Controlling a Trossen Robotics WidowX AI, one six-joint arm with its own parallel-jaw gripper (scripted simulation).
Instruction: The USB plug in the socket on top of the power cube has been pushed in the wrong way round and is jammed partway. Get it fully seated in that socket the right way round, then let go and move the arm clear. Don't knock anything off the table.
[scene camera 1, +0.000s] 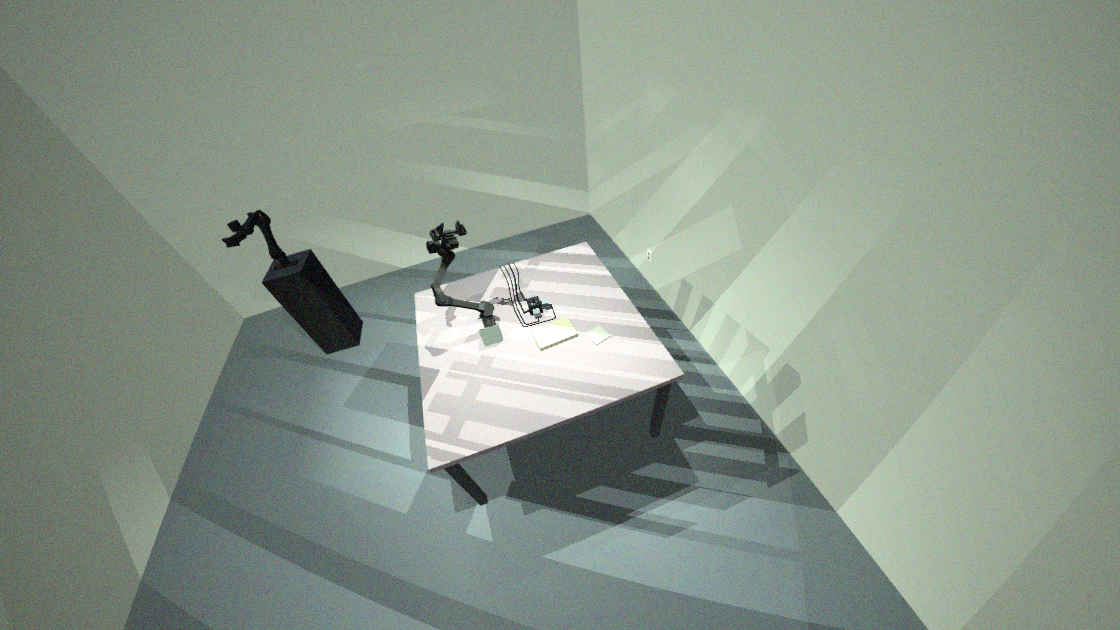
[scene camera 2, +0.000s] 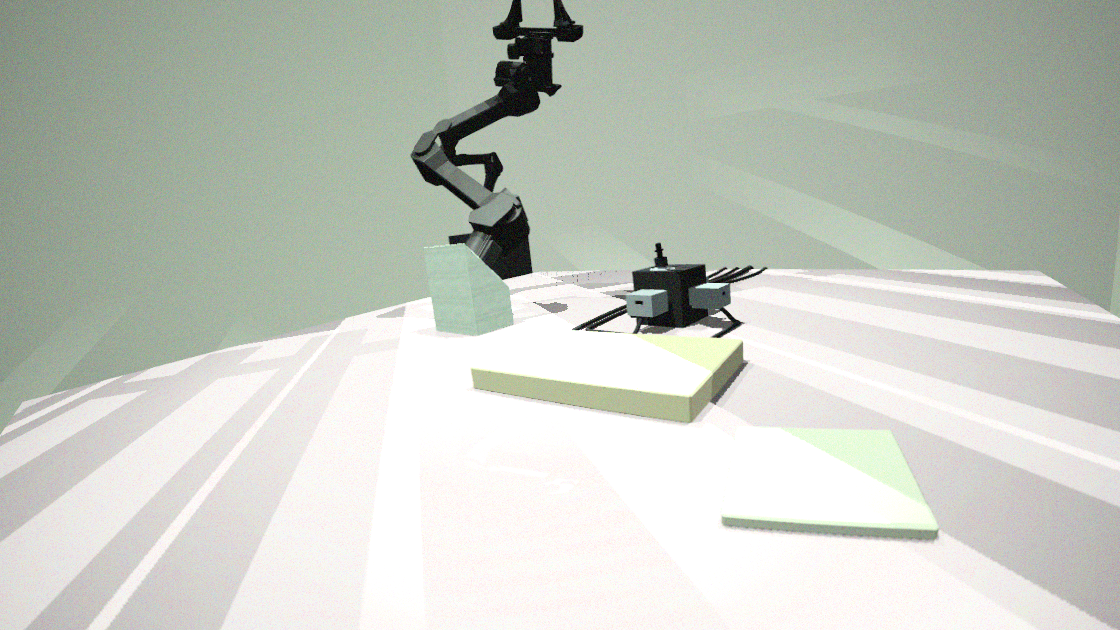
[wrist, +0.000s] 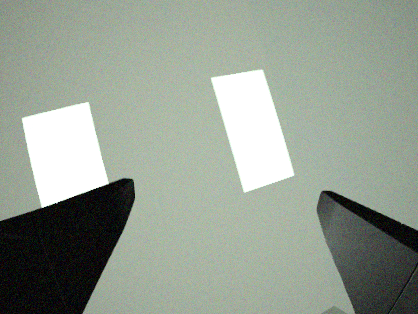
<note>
My gripper (wrist: 226, 195) is open and holds nothing. I also see a yellow-green slab (scene camera 2: 673, 378) and a black power cube (scene camera 2: 680, 314).
The wrist view misses the yellow-green slab: it is out of frame.
</note>
